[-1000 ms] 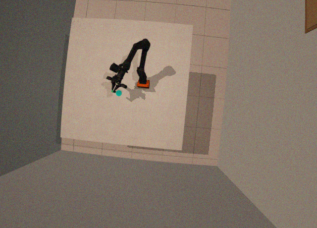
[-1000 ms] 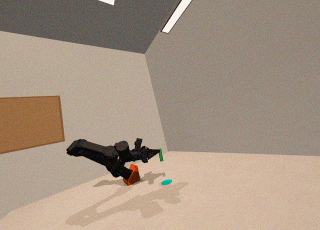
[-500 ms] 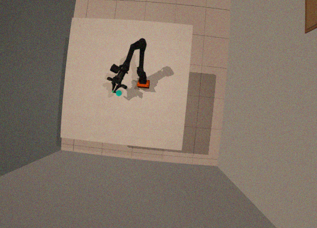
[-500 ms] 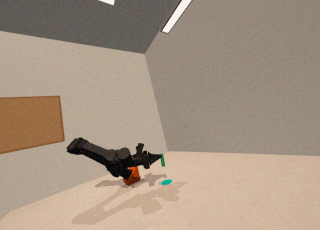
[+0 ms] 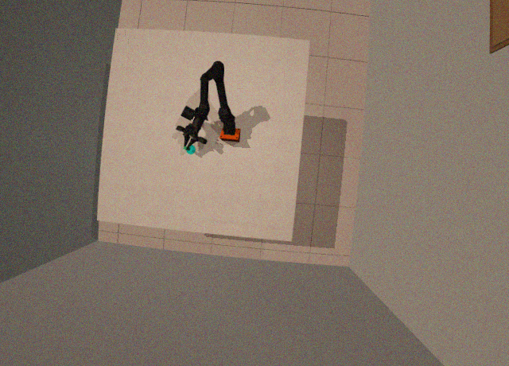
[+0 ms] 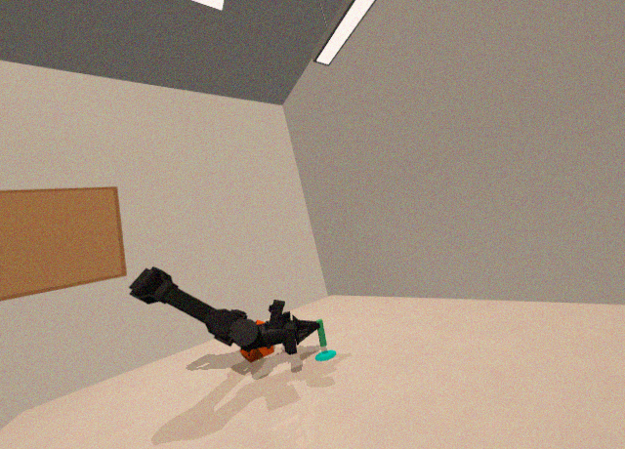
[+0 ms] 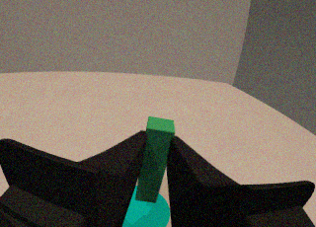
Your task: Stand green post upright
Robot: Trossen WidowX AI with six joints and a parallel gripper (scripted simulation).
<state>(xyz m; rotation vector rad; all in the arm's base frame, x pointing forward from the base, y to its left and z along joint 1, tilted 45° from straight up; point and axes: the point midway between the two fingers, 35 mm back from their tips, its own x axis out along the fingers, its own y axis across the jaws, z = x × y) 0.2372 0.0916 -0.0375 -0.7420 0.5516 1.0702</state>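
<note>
The cyan circle lies 80 mm below my gripper tip. Also, from my gripper tip: green post 20 mm below.
</note>
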